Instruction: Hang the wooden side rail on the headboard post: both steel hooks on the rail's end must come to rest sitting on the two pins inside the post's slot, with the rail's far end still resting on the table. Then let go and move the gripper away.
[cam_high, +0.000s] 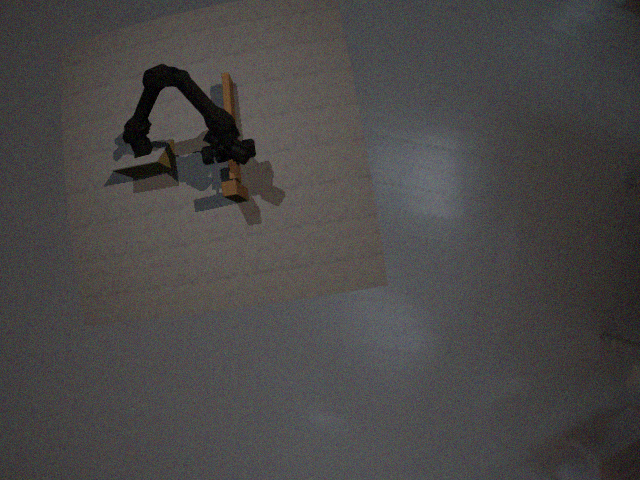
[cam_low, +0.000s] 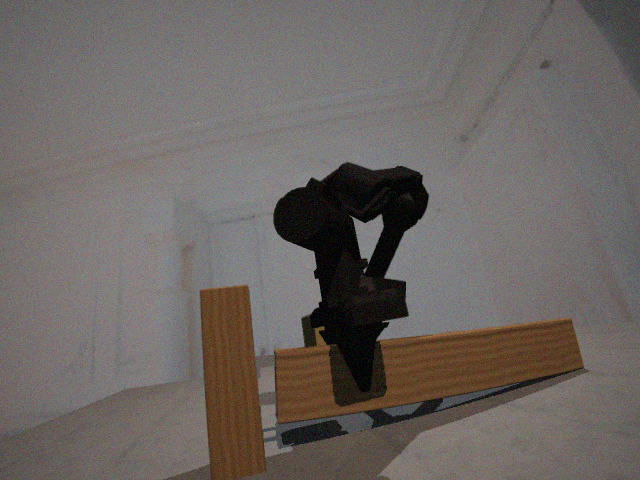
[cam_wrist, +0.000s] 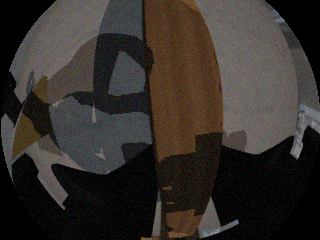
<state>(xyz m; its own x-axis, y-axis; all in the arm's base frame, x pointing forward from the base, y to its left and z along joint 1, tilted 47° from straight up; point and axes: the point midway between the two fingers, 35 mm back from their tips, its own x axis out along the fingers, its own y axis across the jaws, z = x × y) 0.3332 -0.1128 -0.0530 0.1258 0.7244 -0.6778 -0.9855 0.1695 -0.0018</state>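
Now: the headboard post 140 mm to the right of my gripper tip, 40 mm above it and 20 mm behind it.
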